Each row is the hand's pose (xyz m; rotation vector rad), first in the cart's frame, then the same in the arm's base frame.
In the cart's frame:
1: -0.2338 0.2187 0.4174 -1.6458 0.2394 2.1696
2: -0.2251 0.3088 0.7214 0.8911 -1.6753 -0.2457
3: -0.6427 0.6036 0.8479 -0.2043 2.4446 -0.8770
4: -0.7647 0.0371 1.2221 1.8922 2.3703 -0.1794
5: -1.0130 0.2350 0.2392 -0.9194 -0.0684 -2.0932
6: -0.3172 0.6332 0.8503 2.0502 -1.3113 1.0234
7: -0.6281 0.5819 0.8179 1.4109 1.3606 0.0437
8: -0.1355 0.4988 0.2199 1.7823 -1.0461 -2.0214
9: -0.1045 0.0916 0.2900 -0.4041 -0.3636 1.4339
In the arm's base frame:
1: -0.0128 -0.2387 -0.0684 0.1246 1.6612 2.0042
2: 0.3040 -0.2473 -0.0808 -0.5414 -0.6860 -0.7455
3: 0.5116 0.2364 -0.0656 -0.1921 -1.6830 1.2231
4: 0.7231 -0.0154 0.5407 -1.8450 -0.7048 1.6372
5: -0.1671 0.4519 0.3038 2.3870 -0.4795 1.4428
6: 0.5163 -0.0217 -0.2661 0.9584 -0.8555 -0.3694
7: 0.4766 0.2176 -0.0624 1.4250 1.2659 -1.9948
8: -0.1300 -0.1441 -0.3915 -0.5189 -1.7087 -2.2141
9: -0.1717 -0.3931 -0.0630 0.0097 1.1707 0.5750

